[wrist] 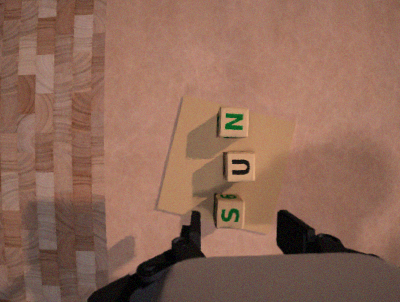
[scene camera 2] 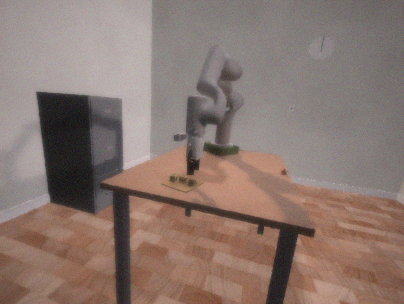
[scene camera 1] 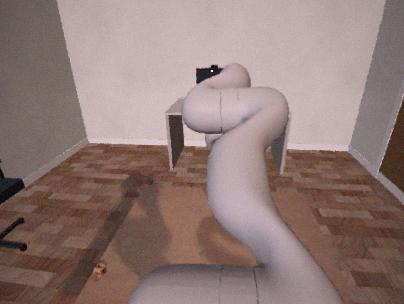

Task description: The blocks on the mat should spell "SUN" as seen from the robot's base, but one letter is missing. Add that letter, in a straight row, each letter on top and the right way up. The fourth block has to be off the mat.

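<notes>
The mat [scene camera 2: 176,186] [wrist: 270,150] holds three letter blocks, tops facing up. In the wrist view they form a near-straight column, bottom to top: the S block [wrist: 230,215] [scene camera 2: 192,182], the U block [wrist: 241,167] [scene camera 2: 182,179] and the N block [wrist: 234,122] [scene camera 2: 173,178]. The U block sits slightly right of the others there. All three letters have their tops toward the left. My gripper [wrist: 238,227] [scene camera 2: 192,172] is open and empty, above the S block, with its fingers on either side in the wrist view. The fourth block [scene camera 1: 100,269] [scene camera 2: 284,171] lies off the mat near a table edge; its letter is unreadable.
The wooden table [scene camera 2: 240,190] [wrist: 150,50] carries the mat and the robot's green base [scene camera 2: 222,149]. A dark cabinet [scene camera 2: 70,150] stands beyond the table. A white desk [scene camera 1: 176,107] with a monitor [scene camera 1: 202,75] stands by the wall. The arm hides the mat in scene camera 1.
</notes>
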